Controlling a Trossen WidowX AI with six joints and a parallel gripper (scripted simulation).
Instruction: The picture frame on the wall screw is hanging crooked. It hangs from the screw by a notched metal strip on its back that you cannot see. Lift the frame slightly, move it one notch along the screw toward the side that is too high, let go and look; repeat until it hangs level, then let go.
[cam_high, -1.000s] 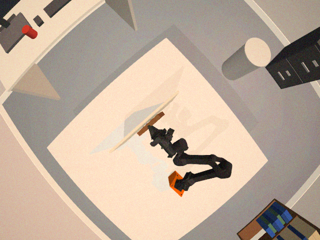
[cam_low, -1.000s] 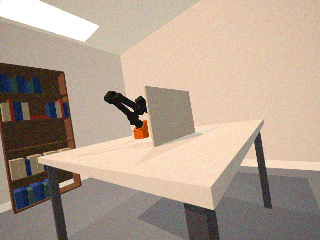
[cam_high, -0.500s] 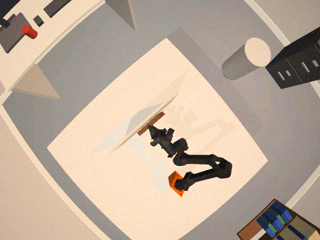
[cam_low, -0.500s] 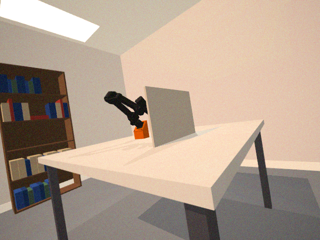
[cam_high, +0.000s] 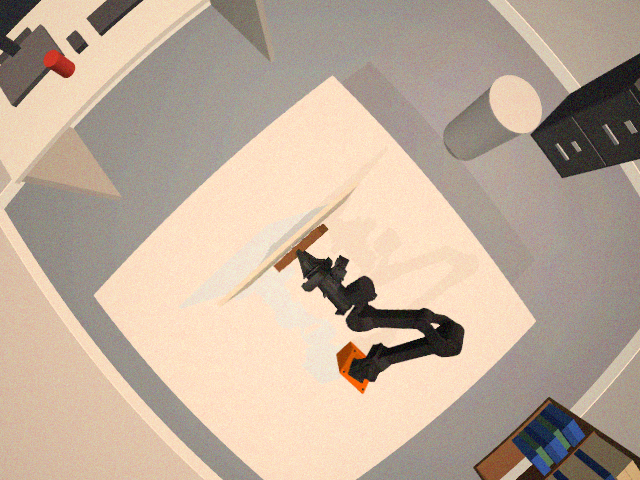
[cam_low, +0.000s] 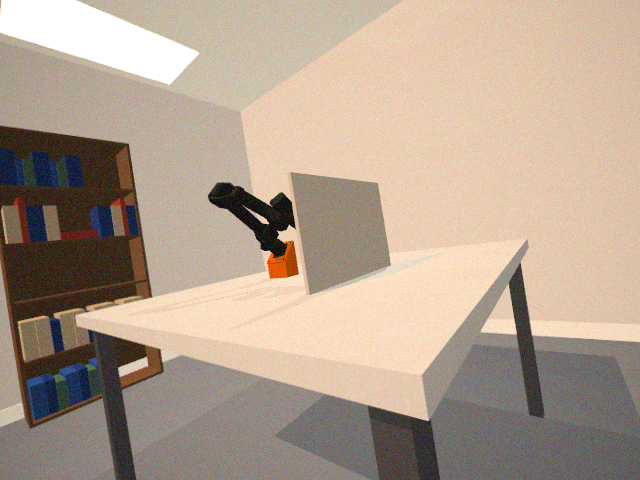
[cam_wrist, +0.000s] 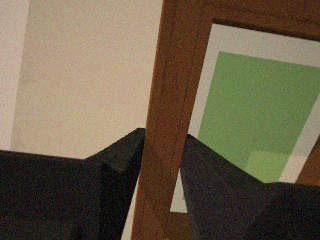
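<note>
Now: gripper tip 10 mm short of the picture frame, 10 mm to the left of it and 50 mm above it. Round my gripper tip: upright wall panel (20 mm ahead, 10 mm to the left, 70 mm below).
</note>
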